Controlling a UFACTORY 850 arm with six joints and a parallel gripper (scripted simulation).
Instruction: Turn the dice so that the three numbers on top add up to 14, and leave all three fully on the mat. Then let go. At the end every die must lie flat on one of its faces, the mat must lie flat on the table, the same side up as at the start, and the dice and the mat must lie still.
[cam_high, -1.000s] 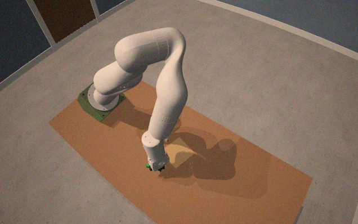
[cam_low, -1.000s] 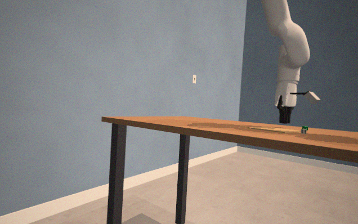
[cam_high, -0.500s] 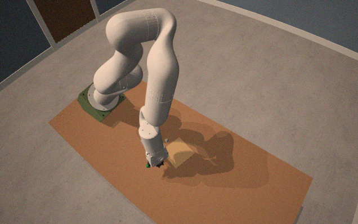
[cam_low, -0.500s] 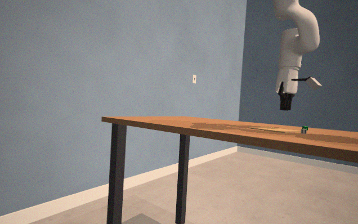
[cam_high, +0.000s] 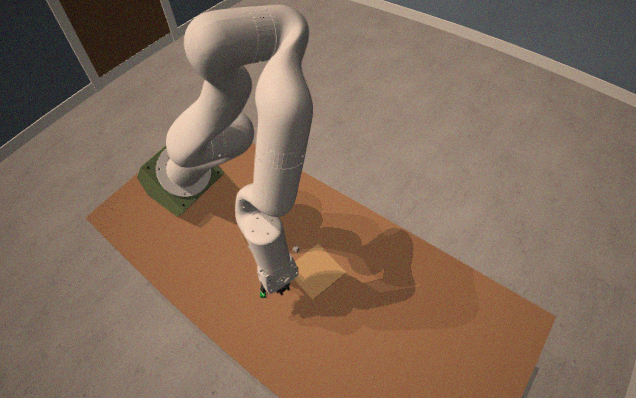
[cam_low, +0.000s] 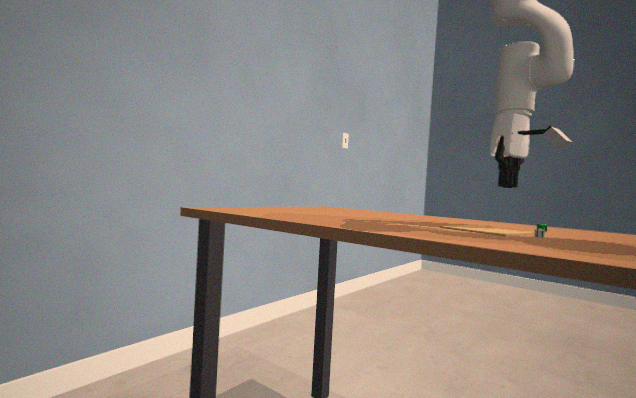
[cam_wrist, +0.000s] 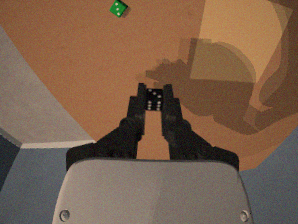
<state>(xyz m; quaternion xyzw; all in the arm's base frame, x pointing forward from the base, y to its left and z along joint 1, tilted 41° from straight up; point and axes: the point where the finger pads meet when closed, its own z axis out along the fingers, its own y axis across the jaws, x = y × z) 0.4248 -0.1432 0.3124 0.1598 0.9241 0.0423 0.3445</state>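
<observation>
Now: hand 14 cm to the right of the mat, 12 cm above it and 2 cm short of it. Also, from my hand: white die (17 cm to the left, 11 cm below, 8 cm behind); black die (1 cm below); green die (11 cm below, 8 cm behind, 2 cm to the right).
</observation>
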